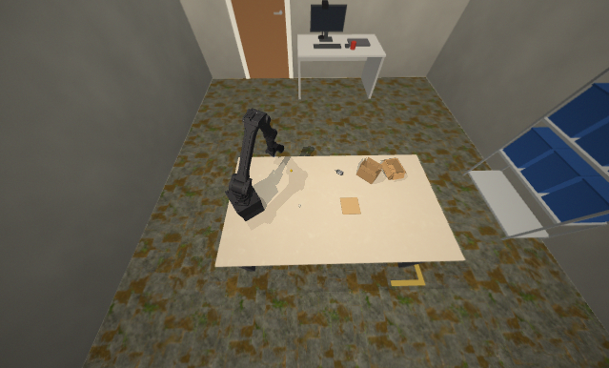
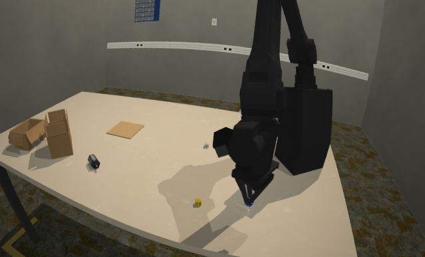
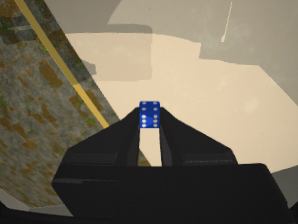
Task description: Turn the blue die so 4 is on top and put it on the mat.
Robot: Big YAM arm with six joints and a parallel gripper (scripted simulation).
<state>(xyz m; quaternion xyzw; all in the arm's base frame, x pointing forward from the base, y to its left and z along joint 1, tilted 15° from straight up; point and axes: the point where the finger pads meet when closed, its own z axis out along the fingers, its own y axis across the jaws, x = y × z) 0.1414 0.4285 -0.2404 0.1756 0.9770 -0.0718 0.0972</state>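
Right now the mat is 620 mm ahead of my hand, 400 mm to the right of it and 120 mm below it. Also, from my hand: blue die 10 mm below; yellow die 150 mm ahead, 70 mm to the right, 120 mm below; white die 230 mm ahead, 410 mm to the right, 120 mm below.
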